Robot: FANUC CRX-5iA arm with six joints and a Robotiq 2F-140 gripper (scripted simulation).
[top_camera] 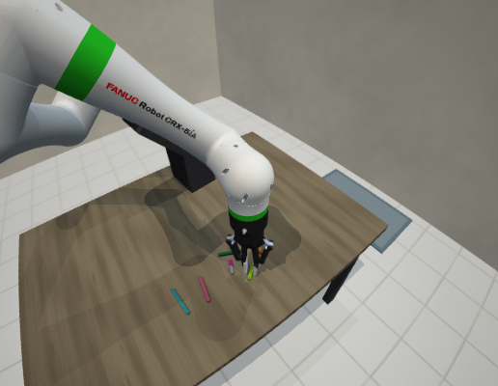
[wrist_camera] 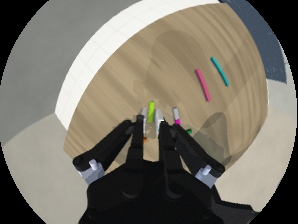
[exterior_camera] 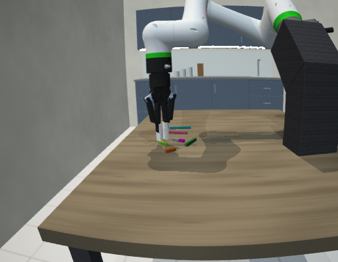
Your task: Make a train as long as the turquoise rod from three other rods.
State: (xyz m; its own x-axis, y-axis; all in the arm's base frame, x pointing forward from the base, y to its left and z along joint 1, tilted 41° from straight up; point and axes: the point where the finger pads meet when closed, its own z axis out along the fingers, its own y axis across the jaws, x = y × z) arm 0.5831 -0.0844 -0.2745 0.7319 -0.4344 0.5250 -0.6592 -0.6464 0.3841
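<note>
Now: hand 50 mm above the lime rod. Also, from my hand: magenta rod: 70 mm behind, 40 mm to the right, 50 mm below; orange rod: 50 mm behind, 80 mm to the left, 50 mm below; grey rod: 40 mm behind, 50 mm to the right, 50 mm below.
</note>
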